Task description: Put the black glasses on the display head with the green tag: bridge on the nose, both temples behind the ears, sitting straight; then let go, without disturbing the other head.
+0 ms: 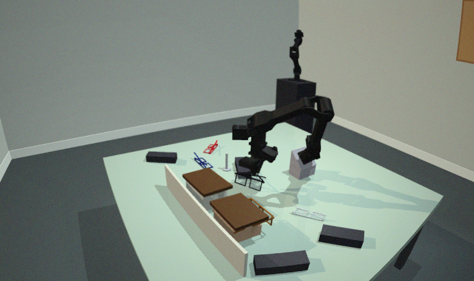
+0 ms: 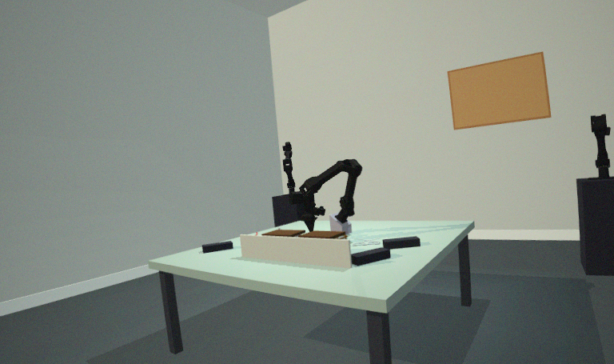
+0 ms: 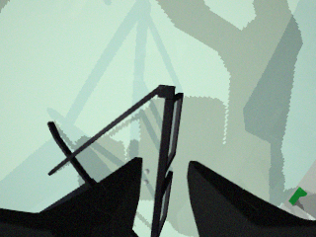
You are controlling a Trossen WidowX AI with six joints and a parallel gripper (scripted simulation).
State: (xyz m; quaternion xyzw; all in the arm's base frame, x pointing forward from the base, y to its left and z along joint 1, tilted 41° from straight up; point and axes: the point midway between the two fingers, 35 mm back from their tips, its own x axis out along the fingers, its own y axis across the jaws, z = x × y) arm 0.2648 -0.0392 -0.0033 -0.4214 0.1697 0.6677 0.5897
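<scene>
The small post is 210 mm to the right of my gripper tip, 40 mm below it and 10 mm ahead of it. Round my gripper tip: tan head 220 mm to the left, 210 mm ahead, 10 mm below; white panel 330 mm ahead, 100 mm to the left, 10 mm below.
</scene>
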